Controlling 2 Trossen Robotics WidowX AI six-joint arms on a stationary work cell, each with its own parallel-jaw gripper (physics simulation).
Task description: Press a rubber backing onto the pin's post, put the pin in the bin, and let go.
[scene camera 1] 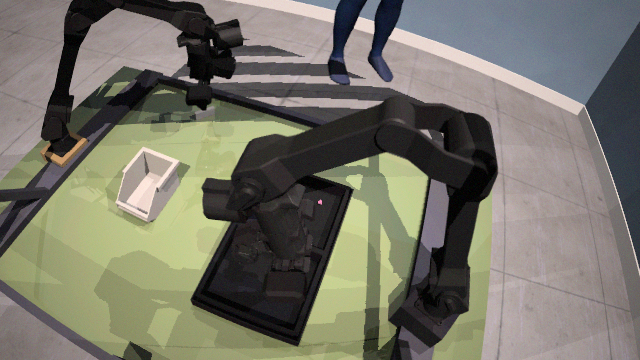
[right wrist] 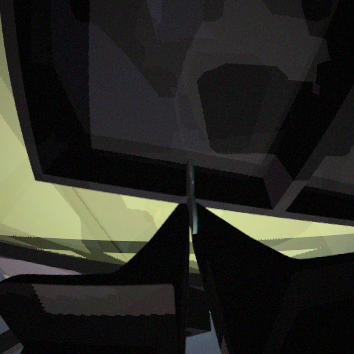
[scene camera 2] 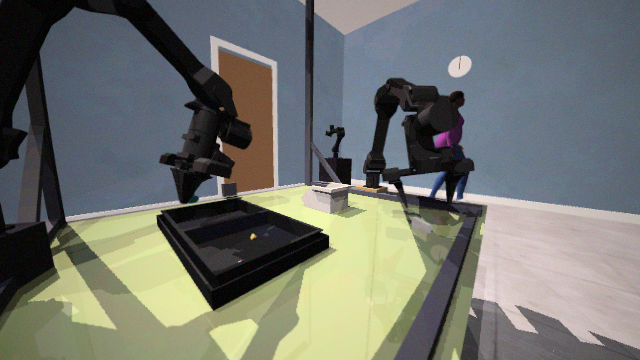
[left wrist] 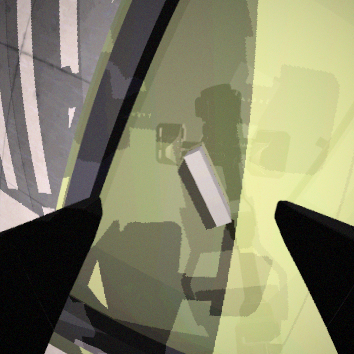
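Seen in the pictures: left gripper, between the fingertips: (scene camera 2: pixel 427 206) (left wrist: pixel 189 207); right gripper, between the fingertips: (scene camera 1: pixel 301 275) (right wrist: pixel 187 211) (scene camera 2: pixel 183 203); left arm's base, origin of its link: (scene camera 1: pixel 63 145) (scene camera 2: pixel 372 186); right arm's base, origin of its link: (scene camera 1: pixel 436 304).
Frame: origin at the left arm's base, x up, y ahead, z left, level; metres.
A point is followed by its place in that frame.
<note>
My right gripper (scene camera 2: pixel 186 201) @[x 0.038, y 0.699, z -0.048 m] (right wrist: pixel 187 211) @[x 0.038, y 0.699, z -0.048 m] is shut on the pin (scene camera 2: pixel 193 199) @[x 0.042, y 0.678, z -0.053 m] (right wrist: pixel 191 182) @[x 0.049, y 0.672, z -0.056 m], a thin teal-edged disc seen edge-on in the right wrist view, above the black tray's edge. Its fingertips are hidden in scene camera 1. My left gripper (scene camera 2: pixel 428 202) @[x 0.028, y 0.278, z 0.308 m] (left wrist: pixel 189 207) @[x 0.028, y 0.278, z 0.308 m] is wide open and empty above a small pale block (scene camera 1: pixel 205 114) @[x -0.022, y 0.281, z 0.295 m] (scene camera 2: pixel 422 225) @[x -0.019, y 0.287, z 0.304 m] (left wrist: pixel 207 187) @[x -0.011, y 0.278, z 0.299 m] on the table. A tiny pink piece (scene camera 1: pixel 320 202) @[x -0.018, y 0.664, z 0.159 m] (scene camera 2: pixel 240 261) @[x -0.017, y 0.663, z 0.162 m] and a yellow piece (scene camera 2: pixel 253 236) @[x -0.020, y 0.605, z 0.086 m] lie in the tray; I cannot tell which thing is the rubber backing. The white bin (scene camera 1: pixel 165 197) @[x -0.012, y 0.357, z 0.009 m] (scene camera 2: pixel 332 202) @[x 0.001, y 0.345, z 0.066 m] stands upright.
The divided black tray (scene camera 1: pixel 245 322) @[x -0.006, y 0.641, z -0.160 m] (scene camera 2: pixel 270 265) @[x -0.009, y 0.641, z 0.214 m] (right wrist: pixel 120 190) @[x 0.006, y 0.726, z -0.087 m] lies under the right arm. The bin stands between the tray and the left arm's base. A dark frame rail (scene camera 2: pixel 437 300) @[x -0.012, y 0.540, z 0.399 m] (left wrist: pixel 117 110) @[x -0.012, y 0.292, z 0.378 m] runs along the table edge near the pale block.
</note>
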